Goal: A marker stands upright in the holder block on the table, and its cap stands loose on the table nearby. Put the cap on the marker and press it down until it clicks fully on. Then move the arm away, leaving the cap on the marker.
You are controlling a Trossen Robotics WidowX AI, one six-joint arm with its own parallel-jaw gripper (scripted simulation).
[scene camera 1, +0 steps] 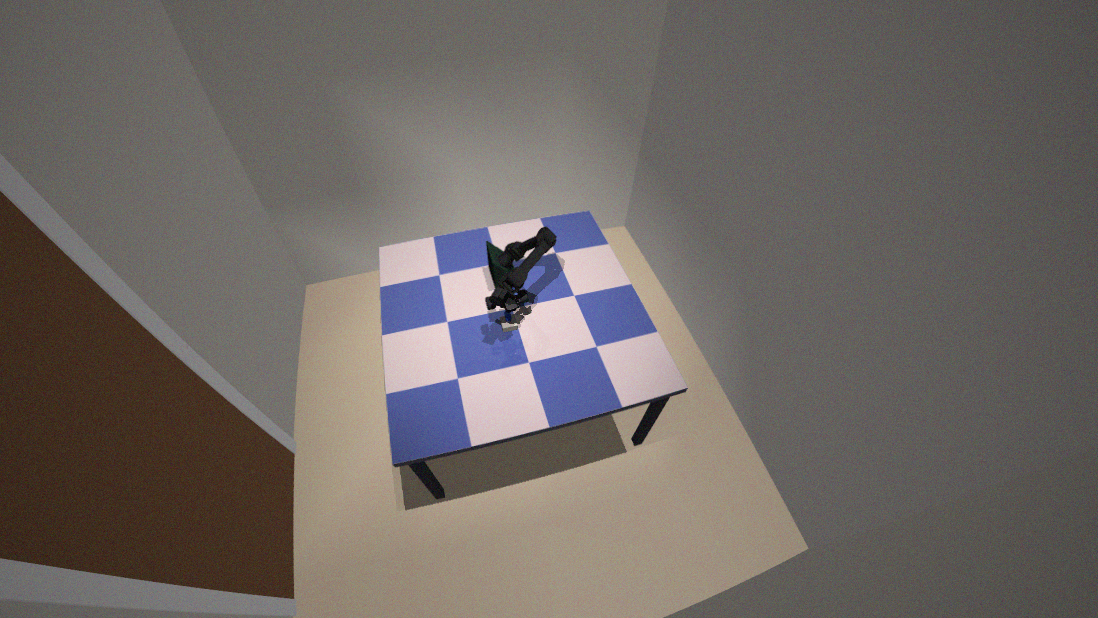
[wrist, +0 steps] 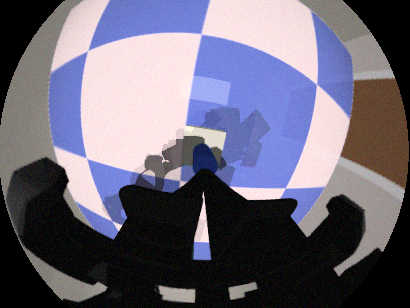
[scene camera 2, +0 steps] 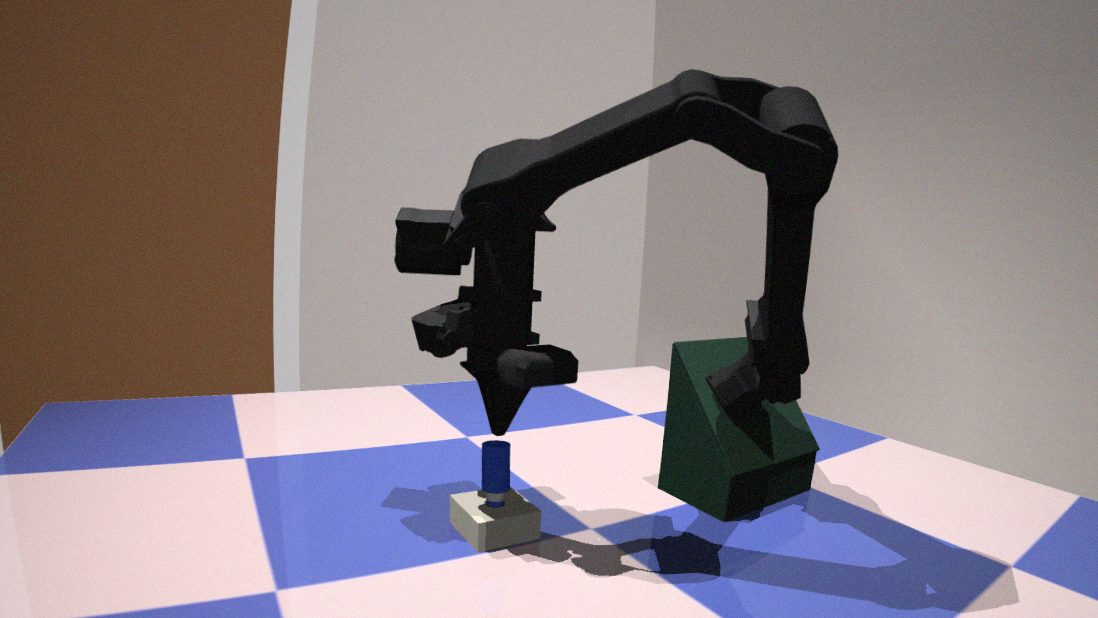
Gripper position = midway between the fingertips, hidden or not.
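Observation:
Shut and holding nothing, my gripper (scene camera 2: 498,435) is visible to me in the wrist view as well, where I find the gripper (wrist: 204,172). I can also see a blue cap (scene camera 2: 496,455).

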